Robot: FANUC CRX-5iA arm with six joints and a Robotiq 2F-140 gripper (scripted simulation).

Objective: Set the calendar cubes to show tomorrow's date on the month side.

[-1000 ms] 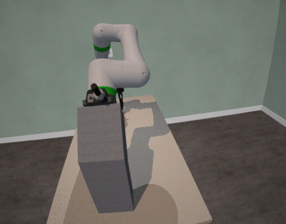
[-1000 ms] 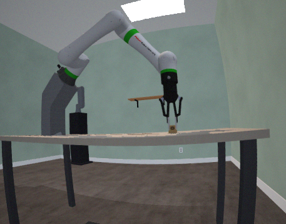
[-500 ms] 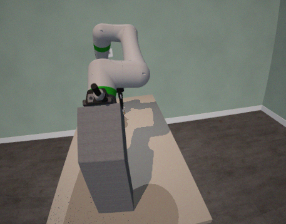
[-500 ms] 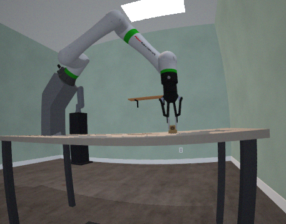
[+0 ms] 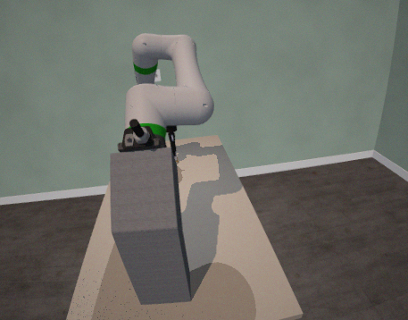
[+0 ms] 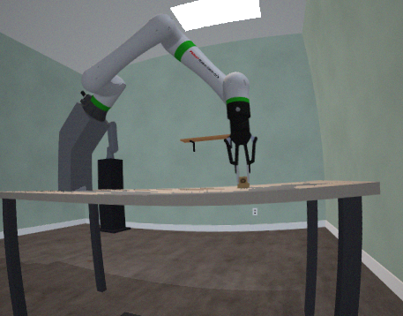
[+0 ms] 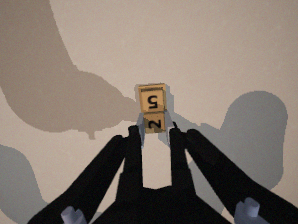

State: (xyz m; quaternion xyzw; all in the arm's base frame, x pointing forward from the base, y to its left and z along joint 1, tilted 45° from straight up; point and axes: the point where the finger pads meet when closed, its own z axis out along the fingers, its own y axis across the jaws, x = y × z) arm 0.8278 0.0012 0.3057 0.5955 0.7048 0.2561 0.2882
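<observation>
Now: the wooden tray 4 cm below my hand and 2 cm to the left of it.
</observation>
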